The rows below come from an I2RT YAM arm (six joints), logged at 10 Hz.
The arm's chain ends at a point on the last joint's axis. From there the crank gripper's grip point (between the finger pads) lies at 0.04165 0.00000 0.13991 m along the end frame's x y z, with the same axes.
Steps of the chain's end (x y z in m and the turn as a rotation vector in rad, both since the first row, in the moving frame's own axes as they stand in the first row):
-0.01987 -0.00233 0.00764 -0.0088 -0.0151 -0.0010
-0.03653 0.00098 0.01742 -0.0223 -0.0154 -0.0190
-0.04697 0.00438 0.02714 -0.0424 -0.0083 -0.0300
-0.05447 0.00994 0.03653 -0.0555 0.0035 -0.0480
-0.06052 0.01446 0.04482 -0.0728 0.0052 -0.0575
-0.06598 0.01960 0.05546 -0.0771 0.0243 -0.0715
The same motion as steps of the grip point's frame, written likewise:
-0.02199 -0.00114 0.00825 -0.0088 -0.0151 -0.0010
-0.03867 0.00334 0.01802 -0.0223 -0.0154 -0.0190
-0.04806 0.00909 0.02738 -0.0424 -0.0083 -0.0300
-0.05384 0.01568 0.03622 -0.0555 0.0035 -0.0480
-0.05957 0.02221 0.04432 -0.0728 0.0052 -0.0575
-0.06232 0.02723 0.05411 -0.0771 0.0243 -0.0715

